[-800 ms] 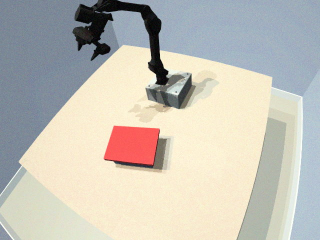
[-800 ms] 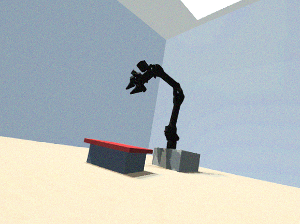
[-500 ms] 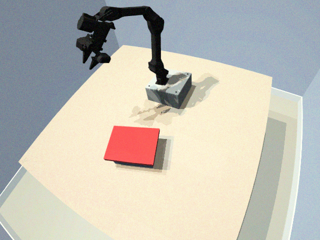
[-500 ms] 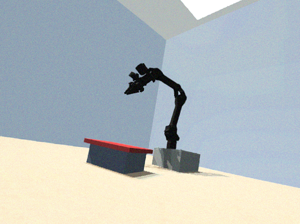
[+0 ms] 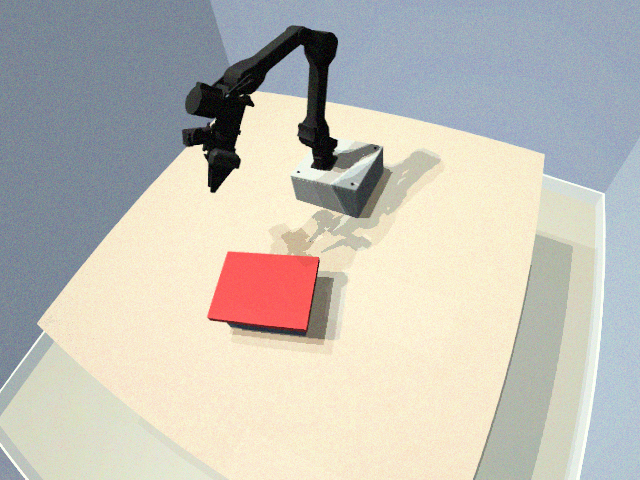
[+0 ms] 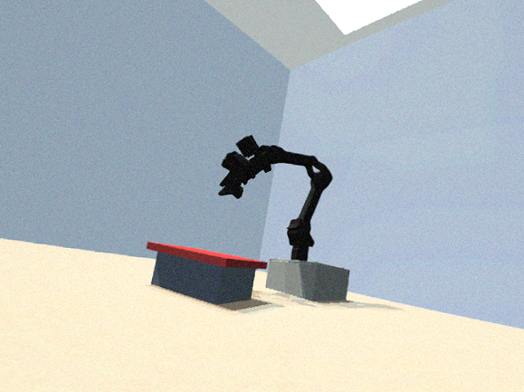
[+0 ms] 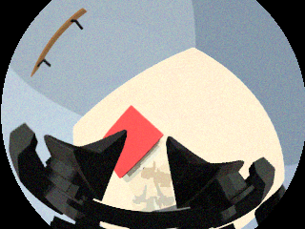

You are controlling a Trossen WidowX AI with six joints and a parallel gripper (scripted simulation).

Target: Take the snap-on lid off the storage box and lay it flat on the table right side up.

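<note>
My gripper tip is 10 cm short of the red lid, 14 cm to the right of it and 20 cm above it. Round my gripper tip: storage box 10 cm ahead, 14 cm to the left, 24 cm below.
</note>
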